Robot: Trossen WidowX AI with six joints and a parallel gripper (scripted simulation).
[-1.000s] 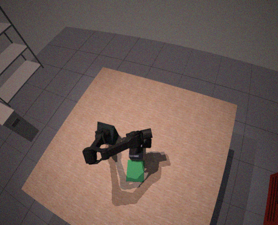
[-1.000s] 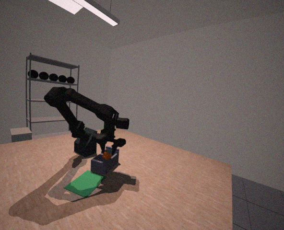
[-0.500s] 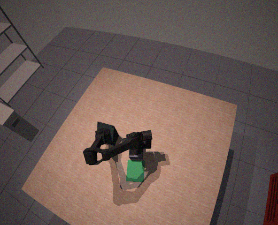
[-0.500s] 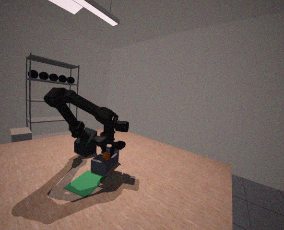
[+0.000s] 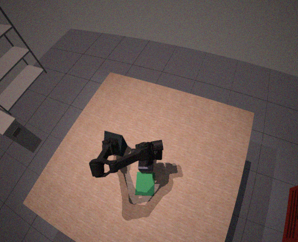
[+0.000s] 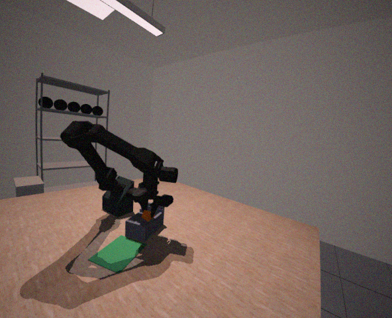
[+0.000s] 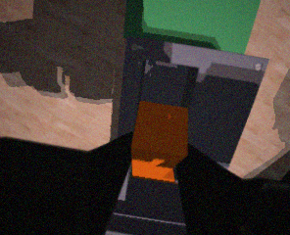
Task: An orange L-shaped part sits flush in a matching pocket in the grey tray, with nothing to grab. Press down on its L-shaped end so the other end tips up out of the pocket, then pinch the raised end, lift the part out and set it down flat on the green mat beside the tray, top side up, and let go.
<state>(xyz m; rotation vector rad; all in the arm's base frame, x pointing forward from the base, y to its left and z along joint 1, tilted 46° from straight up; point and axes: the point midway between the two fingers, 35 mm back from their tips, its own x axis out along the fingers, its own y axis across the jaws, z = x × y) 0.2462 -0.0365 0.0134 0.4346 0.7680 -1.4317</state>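
My gripper tip is 20 mm short of the green mat, 150 mm to the left of it and 80 mm above it. From my gripper tip the other things lie so: orange L-shaped part: 20 mm behind, 30 mm to the left, 30 mm below.
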